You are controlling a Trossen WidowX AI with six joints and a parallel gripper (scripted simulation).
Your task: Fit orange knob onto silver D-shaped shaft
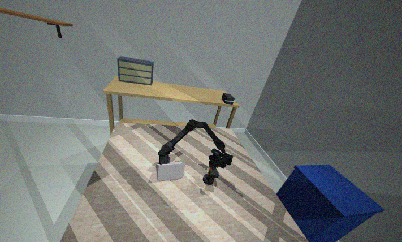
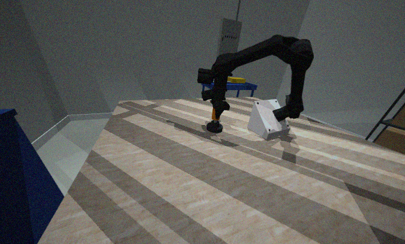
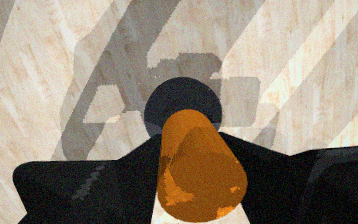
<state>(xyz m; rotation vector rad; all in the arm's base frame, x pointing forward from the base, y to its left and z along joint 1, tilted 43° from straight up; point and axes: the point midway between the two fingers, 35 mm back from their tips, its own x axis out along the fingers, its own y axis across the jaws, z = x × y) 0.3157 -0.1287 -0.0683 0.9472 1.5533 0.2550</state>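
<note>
My gripper tip is now 30 mm below the orange knob. Round my gripper tip: pedestal 40 mm below.
</note>
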